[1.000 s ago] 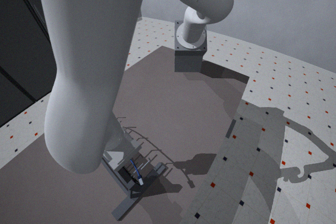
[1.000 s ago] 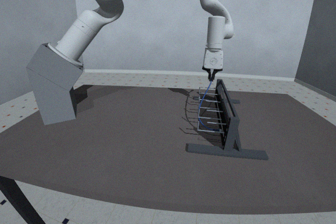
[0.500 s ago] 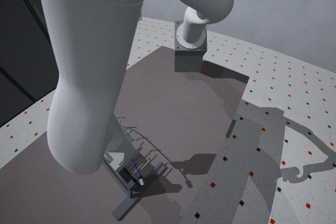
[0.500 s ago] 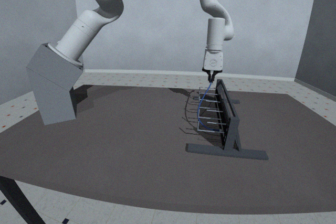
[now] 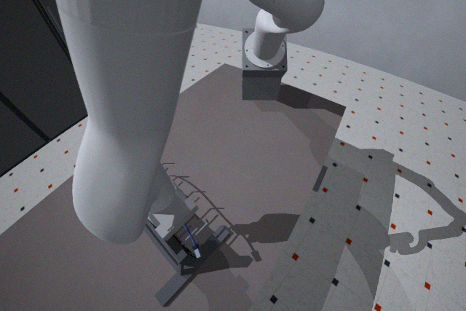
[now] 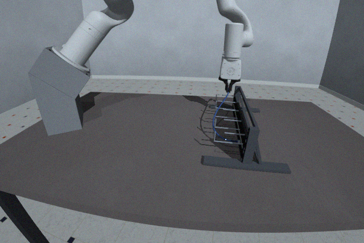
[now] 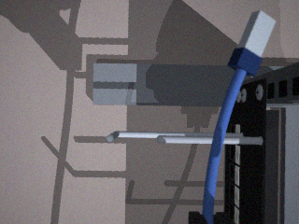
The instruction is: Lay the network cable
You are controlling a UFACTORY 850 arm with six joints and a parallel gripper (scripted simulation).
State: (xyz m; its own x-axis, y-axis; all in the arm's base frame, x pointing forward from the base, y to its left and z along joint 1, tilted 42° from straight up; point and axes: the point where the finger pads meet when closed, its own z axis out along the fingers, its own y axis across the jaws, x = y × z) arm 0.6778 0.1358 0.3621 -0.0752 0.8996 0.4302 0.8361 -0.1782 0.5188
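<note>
Now: hand 10 cm to the right of the plug, 2 cm above it and 1 cm short of it. The rest, counted from my hand: dark patch panel (14 cm to the right, 8 cm below, 7 cm ahead).
</note>
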